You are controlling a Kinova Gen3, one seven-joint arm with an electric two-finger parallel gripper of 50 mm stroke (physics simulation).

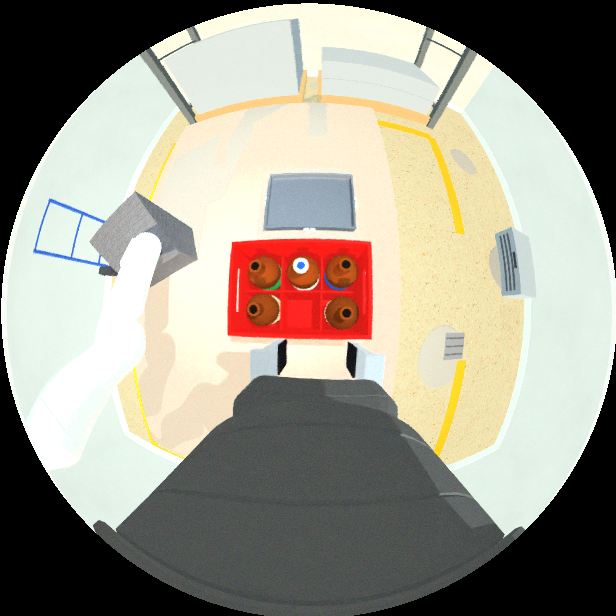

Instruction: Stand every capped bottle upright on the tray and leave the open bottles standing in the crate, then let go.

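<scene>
A red crate (299, 288) with six cells lies on the table straight below me. Several brown bottles stand in it. The bottle in the back middle cell (302, 270) has a white cap with a blue dot. The open bottles stand at back left (263, 271), back right (343, 270), front left (261, 309) and front right (343, 312). The front middle cell (299, 313) is empty. A grey tray (309, 201) lies just behind the crate and holds nothing. My gripper (315, 359) is open and empty, high above the crate's near edge.
The robot's white arm (114, 321) and grey base block (146, 236) are at the left. A blue-outlined frame (63, 229) lies beyond it. Grey vented boxes (513, 261) sit at the right. Yellow floor lines ring the table.
</scene>
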